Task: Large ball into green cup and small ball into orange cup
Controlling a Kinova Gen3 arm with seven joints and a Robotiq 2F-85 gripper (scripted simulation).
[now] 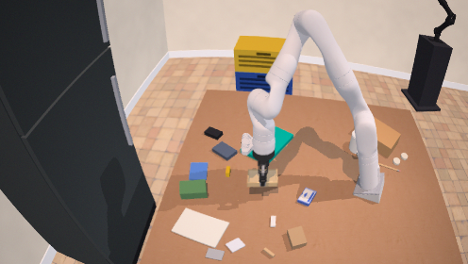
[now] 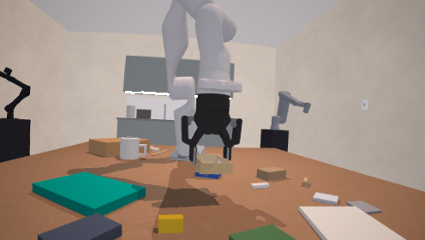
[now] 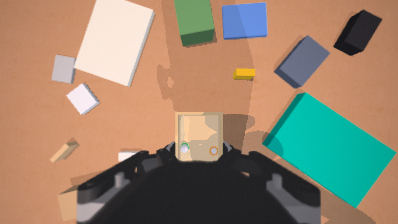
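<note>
The covered wooden puzzle lies 20 mm below my hand. The rest, counted from my hand: yellow block (130 mm ahead, 110 mm to the right, 80 mm below); then teal slab (260 mm to the right, 80 mm below, 50 mm behind); then green block (260 mm ahead, 70 mm below, 10 mm to the right).
</note>
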